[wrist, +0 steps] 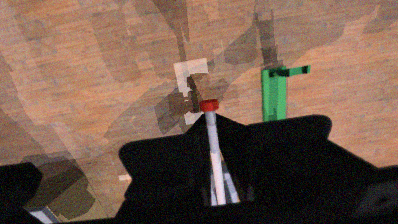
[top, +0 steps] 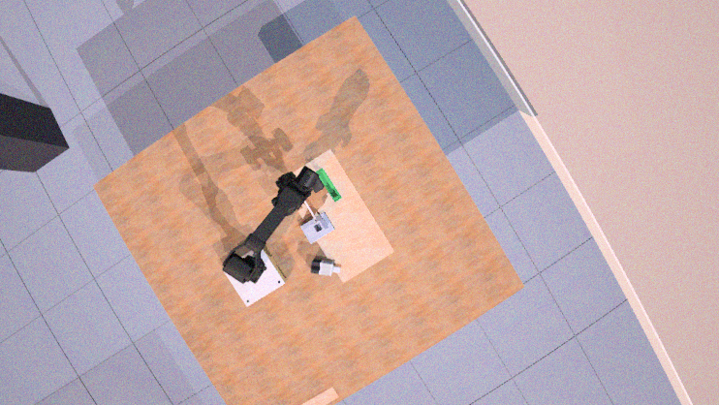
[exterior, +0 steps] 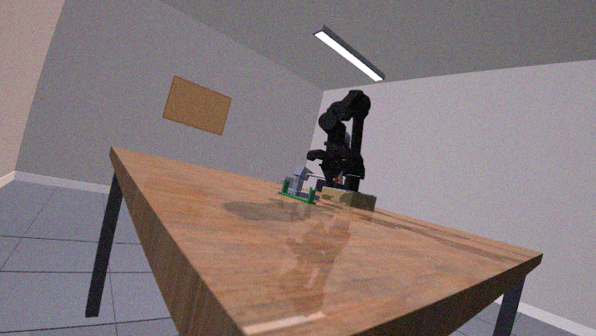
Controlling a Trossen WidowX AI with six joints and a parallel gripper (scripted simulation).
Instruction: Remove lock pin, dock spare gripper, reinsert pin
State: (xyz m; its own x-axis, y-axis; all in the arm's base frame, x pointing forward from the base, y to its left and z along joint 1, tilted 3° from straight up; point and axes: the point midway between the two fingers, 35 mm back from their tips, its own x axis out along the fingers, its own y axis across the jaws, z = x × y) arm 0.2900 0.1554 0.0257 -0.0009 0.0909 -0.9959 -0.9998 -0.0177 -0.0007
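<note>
Right now my gripper tip is 100 mm short of the green pin cradle, 30 mm to the left of it and 30 mm above it. Also, from my gripper tip: spare gripper: 300 mm to the right, 70 mm behind, 30 mm below; socket: 150 mm to the right, 10 mm behind.
</note>
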